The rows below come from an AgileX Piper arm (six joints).
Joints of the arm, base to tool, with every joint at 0 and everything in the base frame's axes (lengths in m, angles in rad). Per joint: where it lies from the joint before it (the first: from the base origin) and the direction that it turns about. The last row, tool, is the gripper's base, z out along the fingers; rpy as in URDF.
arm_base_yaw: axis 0 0 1 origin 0 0 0.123
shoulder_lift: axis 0 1 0 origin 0 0 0
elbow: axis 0 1 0 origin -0.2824 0 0.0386
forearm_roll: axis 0.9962 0 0.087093 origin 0.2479 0 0.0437
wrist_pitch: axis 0 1 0 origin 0 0 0
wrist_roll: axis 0.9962 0 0.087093 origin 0.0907 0 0.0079
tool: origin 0 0 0 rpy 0 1.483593 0
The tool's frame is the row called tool.
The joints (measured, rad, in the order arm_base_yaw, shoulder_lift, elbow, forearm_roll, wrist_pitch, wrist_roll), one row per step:
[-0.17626, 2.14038, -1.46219, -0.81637, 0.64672, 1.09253]
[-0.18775, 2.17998, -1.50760, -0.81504, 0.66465, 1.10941]
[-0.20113, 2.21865, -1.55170, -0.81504, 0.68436, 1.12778]
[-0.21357, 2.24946, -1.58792, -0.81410, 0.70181, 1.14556]
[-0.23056, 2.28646, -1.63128, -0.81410, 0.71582, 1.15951]
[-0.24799, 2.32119, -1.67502, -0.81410, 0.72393, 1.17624]
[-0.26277, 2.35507, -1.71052, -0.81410, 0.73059, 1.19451]
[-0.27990, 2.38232, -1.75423, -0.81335, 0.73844, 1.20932]
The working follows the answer.
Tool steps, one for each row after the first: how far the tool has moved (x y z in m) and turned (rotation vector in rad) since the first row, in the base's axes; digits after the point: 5 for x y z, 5 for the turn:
[0.00653, -0.00735, -0.00621, 0.00088, -0.00120, -0.03638]
[0.01199, -0.01569, -0.01261, 0.00058, -0.00143, -0.07620]
[0.01581, -0.02326, -0.01769, 0.00132, -0.00330, -0.11379]
[0.02024, -0.03316, -0.02395, 0.00074, -0.00663, -0.15032]
[0.02468, -0.04322, -0.02923, 0.00215, -0.01853, -0.18585]
[0.02775, -0.05175, -0.03645, 0.00543, -0.02513, -0.21906]
[0.03143, -0.06186, -0.03848, 0.00550, -0.04389, -0.25293]

Tool pose at each row, in the base's axes (x y z in m, rotation vector in rad; rounded; the steps above come from the unrounded poses):
[0.43073, -0.11734, 0.14681, 0.85632, 2.40765, -0.51727]
[0.43726, -0.12469, 0.14061, 0.90204, 2.39532, -0.52944]
[0.44273, -0.13303, 0.13420, 0.95136, 2.38138, -0.54471]
[0.44655, -0.14059, 0.12913, 0.99830, 2.36640, -0.55688]
[0.45098, -0.15050, 0.12286, 1.04322, 2.34915, -0.56924]
[0.45542, -0.16056, 0.11758, 1.08767, 2.32476, -0.57396]
[0.45848, -0.16909, 0.11037, 1.12978, 2.30630, -0.57849]
[0.46217, -0.17920, 0.10833, 1.17080, 2.27458, -0.57995]

